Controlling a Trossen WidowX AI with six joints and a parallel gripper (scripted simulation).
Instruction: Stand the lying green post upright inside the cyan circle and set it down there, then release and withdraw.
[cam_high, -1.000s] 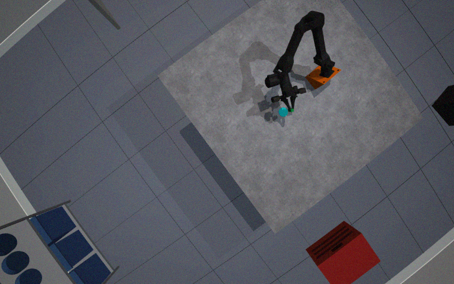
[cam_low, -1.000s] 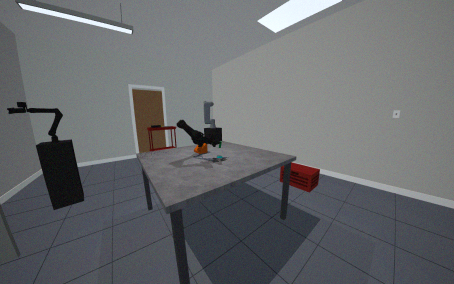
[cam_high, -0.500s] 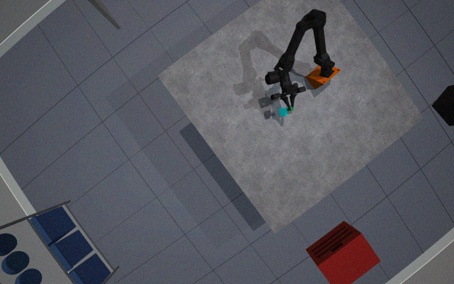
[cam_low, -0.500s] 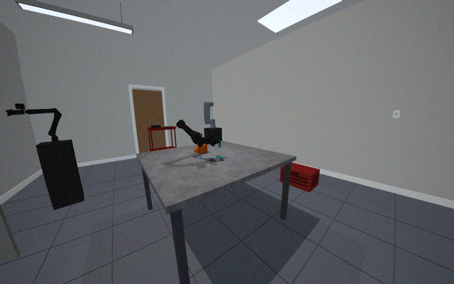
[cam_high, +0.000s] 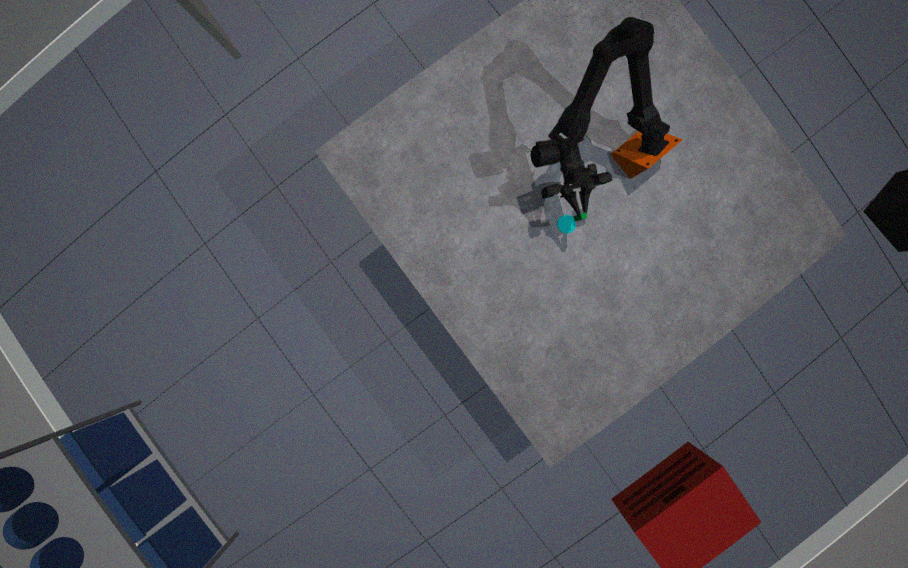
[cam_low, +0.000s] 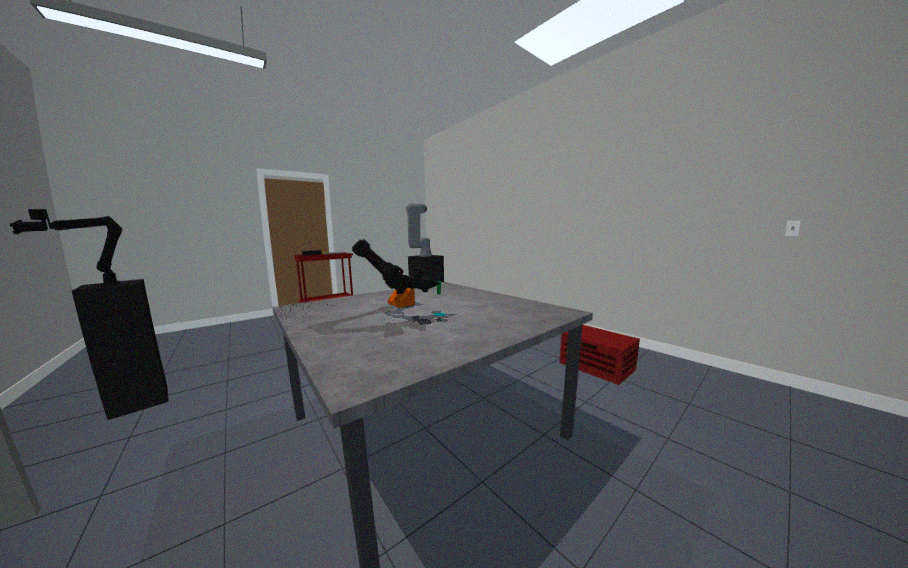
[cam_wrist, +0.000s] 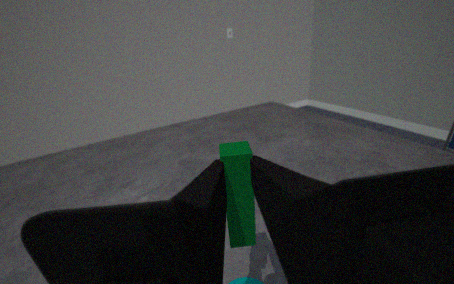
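The cyan circle is 16 cm below my gripper tip. Also, from my gripper tip: green post: 2 cm below.
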